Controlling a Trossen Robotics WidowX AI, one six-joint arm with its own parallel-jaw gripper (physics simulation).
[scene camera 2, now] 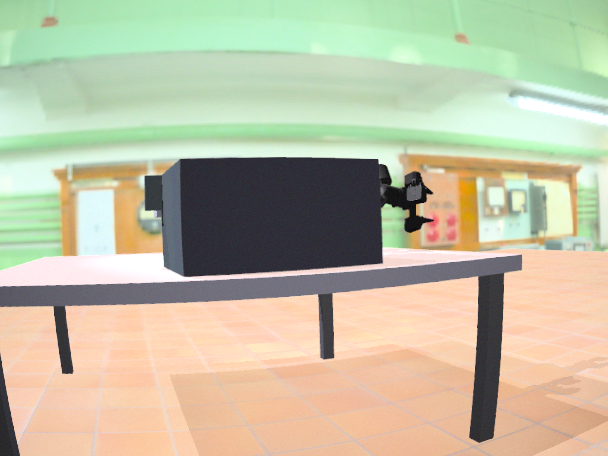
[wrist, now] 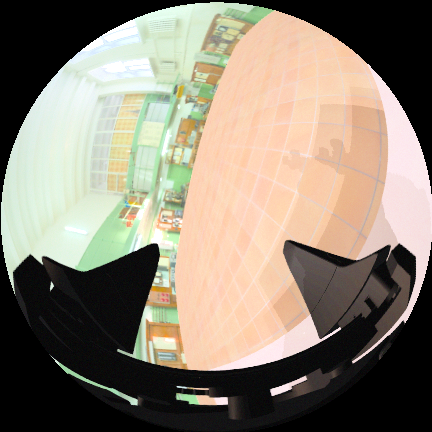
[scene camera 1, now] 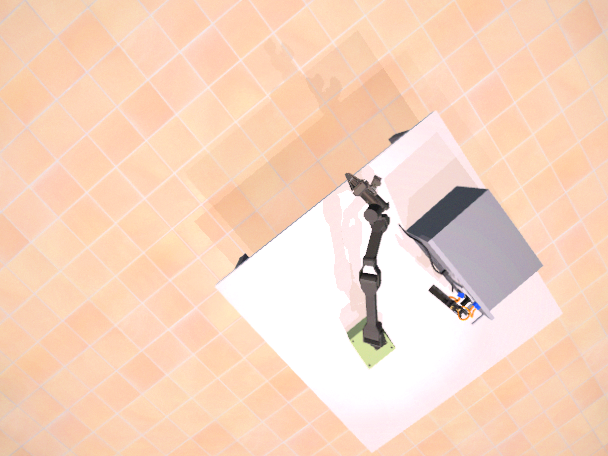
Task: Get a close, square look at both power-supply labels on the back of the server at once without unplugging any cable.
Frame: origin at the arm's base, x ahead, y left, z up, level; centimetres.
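Seen in the pictures: gripper, fingertip midpoint: (scene camera 2: 432, 207) (wrist: 223, 249) (scene camera 1: 346, 173); arm's base, origin of the base link: (scene camera 1: 378, 340).
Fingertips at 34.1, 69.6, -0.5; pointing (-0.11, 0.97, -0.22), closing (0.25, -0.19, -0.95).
Observation:
Offsets run from my fingertips to a thing's top centre, as dx, dy, dz. "*": to the spot under its first point.
The server (scene camera 1: 484, 250) (scene camera 2: 280, 215) is a large dark box on the table. In the first scene view its cabled back side faces the arm, seen nearly edge-on. A black cable (scene camera 1: 431, 256) runs along that side. Orange cables @[* +1.2, -78.2, +12.4] (scene camera 1: 464, 319) and blue plugs @[+10.2, -78.7, +9.2] (scene camera 1: 476, 305) sit at its lower end. The power-supply labels do not show in any view. My gripper (scene camera 1: 350, 179) (scene camera 2: 431, 205) (wrist: 223, 249) is open and empty, its fingers one above the other. It is above the table's far edge, beyond the server's cabled side, and points away from the server.
A black bar-like part @[* +1.1, -67.7, +3.3] (scene camera 1: 440, 293) stands off the cabled side near the orange cables. A dark block @[* +12.9, -87.0, +5.5] (scene camera 2: 153, 192) sticks out past the server's left side in the second scene view. The arm's green base plate (scene camera 1: 370, 357) is on the white table (scene camera 1: 400, 405) (scene camera 2: 450, 269).

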